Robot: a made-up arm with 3 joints. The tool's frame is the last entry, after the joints.
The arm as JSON. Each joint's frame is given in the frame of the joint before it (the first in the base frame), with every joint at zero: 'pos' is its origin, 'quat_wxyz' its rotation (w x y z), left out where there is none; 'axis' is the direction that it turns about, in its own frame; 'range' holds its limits. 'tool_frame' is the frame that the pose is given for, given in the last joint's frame.
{
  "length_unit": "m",
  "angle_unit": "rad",
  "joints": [
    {
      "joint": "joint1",
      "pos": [
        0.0,
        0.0,
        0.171
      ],
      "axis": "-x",
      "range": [
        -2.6,
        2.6
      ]
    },
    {
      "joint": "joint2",
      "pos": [
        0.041,
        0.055,
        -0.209
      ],
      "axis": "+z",
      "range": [
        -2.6,
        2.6
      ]
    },
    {
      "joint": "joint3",
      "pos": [
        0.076,
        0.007,
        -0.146
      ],
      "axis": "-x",
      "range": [
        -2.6,
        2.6
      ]
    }
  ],
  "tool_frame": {
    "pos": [
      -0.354,
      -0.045,
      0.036
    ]
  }
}
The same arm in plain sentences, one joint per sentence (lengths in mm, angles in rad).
The arm has three revolute joints in a row. What follows holds with every joint at zero, and every direction is one of the base frame's. Joint 1 lies 171.0 mm along +z from the base frame's origin and rotates about -x, from -2.6000 to 2.6000 rad. Joint 2 lies 41.0 mm along +x and 55.0 mm along +y and 209.0 mm along -z from joint 1 and rotates about +z, from -2.6000 to 2.6000 rad. Joint 3 lies 76.0 mm along +x and 7.0 mm along +y and 146.0 mm along -z from joint 2 and rotates about -x, from -2.6000 to 2.6000 rad. The tool frame, which is the frame that the pose is given for, lies 354.0 mm along -x and 45.0 mm along -y and 36.0 mm along +z from joint 3; its axes are parallel to the base frame's.
